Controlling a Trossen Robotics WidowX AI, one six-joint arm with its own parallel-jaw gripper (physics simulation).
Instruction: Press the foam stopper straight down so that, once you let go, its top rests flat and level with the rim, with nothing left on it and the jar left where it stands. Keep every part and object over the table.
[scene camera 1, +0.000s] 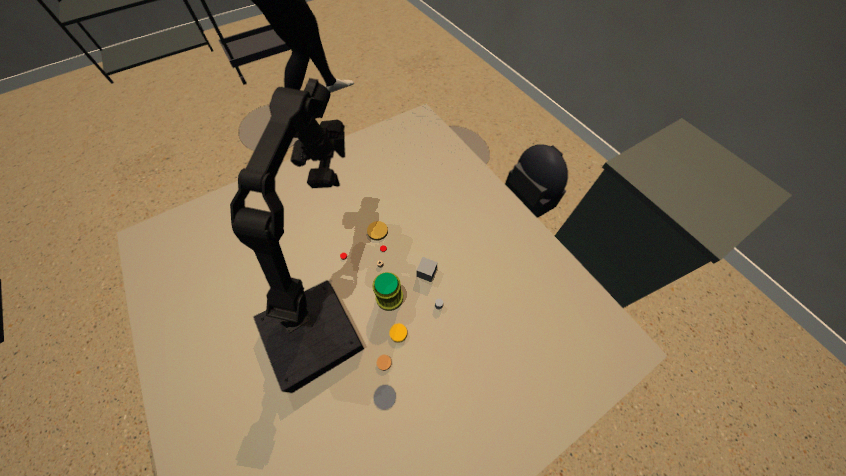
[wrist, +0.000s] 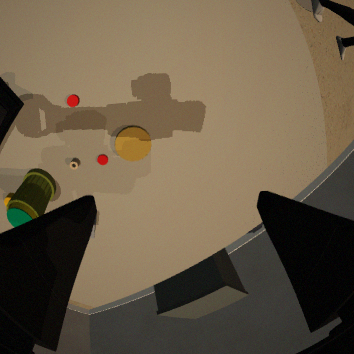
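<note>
The jar (scene camera 1: 389, 302) (wrist: 37, 187), ribbed and olive-green, stands upright on the table (scene camera 1: 502, 355) (wrist: 235, 75), right of the arm's base in the scene view. The foam stopper (scene camera 1: 387, 284) (wrist: 19, 217) shows as a bright green round top at the jar's upper end, with nothing seen lying on it. Whether its top is level with the rim cannot be told for sure. In the wrist view it lies at the left edge, partly cut off by the left finger. My gripper (scene camera 1: 341, 170) (wrist: 178, 202) is open and empty, high above the table and well away from the jar.
Near the jar are a mustard disc (scene camera 1: 377, 230) (wrist: 133, 143), two small red discs (scene camera 1: 343, 256) (scene camera 1: 383, 248), a small beige ring, a grey cube (scene camera 1: 427, 269), a small grey piece (scene camera 1: 438, 304), a yellow disc (scene camera 1: 398, 332), a copper disc (scene camera 1: 383, 362) and a grey disc (scene camera 1: 384, 397).
</note>
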